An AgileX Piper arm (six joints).
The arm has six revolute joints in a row. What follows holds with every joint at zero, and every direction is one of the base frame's. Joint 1 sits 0.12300 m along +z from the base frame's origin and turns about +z. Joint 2 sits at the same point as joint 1 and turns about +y. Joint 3 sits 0.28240 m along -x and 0.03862 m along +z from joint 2 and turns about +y. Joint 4 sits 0.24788 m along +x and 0.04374 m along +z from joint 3 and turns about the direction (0.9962, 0, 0.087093). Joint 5 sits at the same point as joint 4 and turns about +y. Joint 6 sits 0.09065 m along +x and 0.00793 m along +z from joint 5 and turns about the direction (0.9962, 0, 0.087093). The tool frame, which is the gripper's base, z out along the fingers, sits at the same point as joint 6; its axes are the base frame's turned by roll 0.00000, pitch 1.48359 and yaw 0.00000 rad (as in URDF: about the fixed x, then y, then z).
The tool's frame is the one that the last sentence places.
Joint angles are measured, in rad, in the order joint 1, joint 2, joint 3, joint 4, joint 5, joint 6. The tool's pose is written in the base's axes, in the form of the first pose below.
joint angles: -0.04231 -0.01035 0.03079 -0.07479 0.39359 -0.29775
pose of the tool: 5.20, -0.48, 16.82, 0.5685, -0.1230, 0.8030, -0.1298
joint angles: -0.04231 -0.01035 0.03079 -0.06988 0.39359 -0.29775
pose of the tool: 5.20, -0.46, 16.82, 0.5689, -0.1217, 0.8033, -0.1278
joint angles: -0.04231 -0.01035 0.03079 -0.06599 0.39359 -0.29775
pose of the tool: 5.20, -0.45, 16.82, 0.5692, -0.1207, 0.8034, -0.1262
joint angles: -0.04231 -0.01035 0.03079 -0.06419 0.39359 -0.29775
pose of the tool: 5.20, -0.44, 16.82, 0.5693, -0.1202, 0.8035, -0.1254
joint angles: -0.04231 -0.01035 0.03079 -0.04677 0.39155 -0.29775
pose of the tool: 5.21, -0.38, 16.84, 0.5715, -0.1157, 0.8037, -0.1183
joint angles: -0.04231 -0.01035 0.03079 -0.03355 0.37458 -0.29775
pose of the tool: 5.26, -0.33, 16.98, 0.5794, -0.1117, 0.7993, -0.1138
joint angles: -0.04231 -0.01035 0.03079 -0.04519 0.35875 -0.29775
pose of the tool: 5.30, -0.37, 17.12, 0.5848, -0.1143, 0.7942, -0.1197
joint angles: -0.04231 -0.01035 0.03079 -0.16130 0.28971 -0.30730
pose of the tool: 5.44, -0.65, 17.76, 0.6010, -0.1485, 0.7659, -0.1733
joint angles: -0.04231 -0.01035 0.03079 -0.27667 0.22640 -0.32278
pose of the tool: 5.54, -0.79, 18.37, 0.6115, -0.1868, 0.7351, -0.2255
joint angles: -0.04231 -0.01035 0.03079 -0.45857 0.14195 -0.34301
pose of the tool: 5.63, -0.81, 19.19, 0.6162, -0.2484, 0.6845, -0.3001
